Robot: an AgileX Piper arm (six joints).
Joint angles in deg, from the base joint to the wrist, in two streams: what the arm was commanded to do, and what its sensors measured. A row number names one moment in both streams.
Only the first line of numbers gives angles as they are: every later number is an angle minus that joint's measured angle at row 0.
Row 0, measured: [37.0 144.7 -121.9 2.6 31.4 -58.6]
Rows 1 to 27, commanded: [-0.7 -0.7 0.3 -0.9 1.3 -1.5]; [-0.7 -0.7 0.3 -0.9 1.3 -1.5]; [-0.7 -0.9 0.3 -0.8 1.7 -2.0]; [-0.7 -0.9 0.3 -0.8 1.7 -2.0]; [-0.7 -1.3 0.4 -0.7 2.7 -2.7]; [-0.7 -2.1 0.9 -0.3 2.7 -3.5]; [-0.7 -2.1 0.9 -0.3 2.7 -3.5]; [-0.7 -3.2 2.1 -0.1 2.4 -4.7]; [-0.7 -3.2 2.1 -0.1 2.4 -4.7]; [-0.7 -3.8 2.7 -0.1 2.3 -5.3]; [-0.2 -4.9 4.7 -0.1 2.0 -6.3]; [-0.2 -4.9 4.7 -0.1 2.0 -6.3]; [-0.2 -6.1 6.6 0.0 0.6 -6.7]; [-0.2 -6.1 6.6 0.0 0.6 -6.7]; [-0.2 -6.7 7.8 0.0 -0.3 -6.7]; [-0.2 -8.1 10.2 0.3 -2.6 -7.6]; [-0.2 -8.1 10.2 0.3 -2.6 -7.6]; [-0.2 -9.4 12.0 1.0 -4.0 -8.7]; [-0.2 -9.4 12.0 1.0 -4.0 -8.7]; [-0.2 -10.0 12.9 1.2 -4.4 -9.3]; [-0.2 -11.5 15.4 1.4 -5.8 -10.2]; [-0.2 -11.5 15.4 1.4 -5.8 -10.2]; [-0.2 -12.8 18.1 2.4 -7.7 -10.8]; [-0.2 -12.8 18.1 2.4 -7.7 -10.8]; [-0.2 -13.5 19.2 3.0 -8.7 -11.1]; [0.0 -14.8 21.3 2.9 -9.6 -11.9]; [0.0 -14.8 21.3 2.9 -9.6 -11.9]
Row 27, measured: [-0.4 -11.8 19.2 2.4 -5.3 -10.0]
